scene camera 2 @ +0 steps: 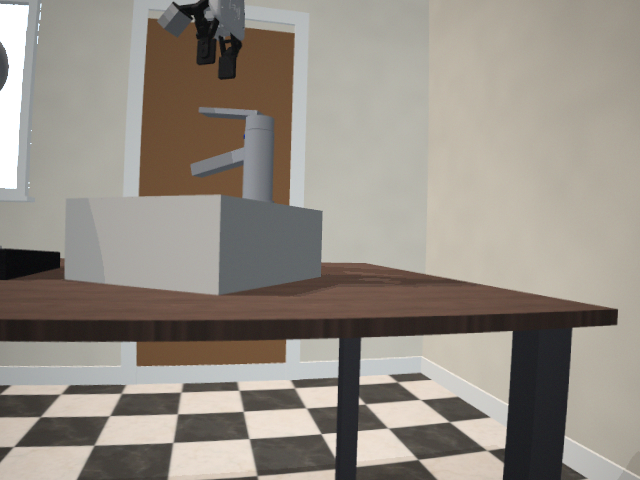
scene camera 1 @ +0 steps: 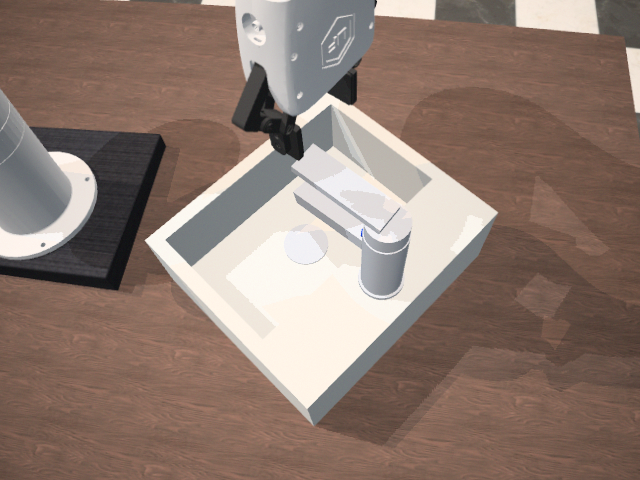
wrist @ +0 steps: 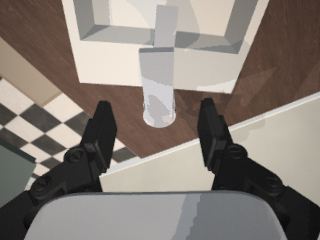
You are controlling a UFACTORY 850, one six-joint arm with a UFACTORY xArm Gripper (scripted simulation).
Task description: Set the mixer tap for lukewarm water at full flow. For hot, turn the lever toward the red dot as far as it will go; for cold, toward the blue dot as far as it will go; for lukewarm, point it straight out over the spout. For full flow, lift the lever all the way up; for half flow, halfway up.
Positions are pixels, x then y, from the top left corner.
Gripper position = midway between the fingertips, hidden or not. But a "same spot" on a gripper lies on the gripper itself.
Labels:
my gripper: scene camera 2; scene camera 1; wrist 156, 113
same spot on white basin: [scene camera 2: 210, 244] = [scene camera 1: 302, 409]
same spot on my gripper: [scene camera 2: 206, 47] = [scene camera 1: 282, 145]

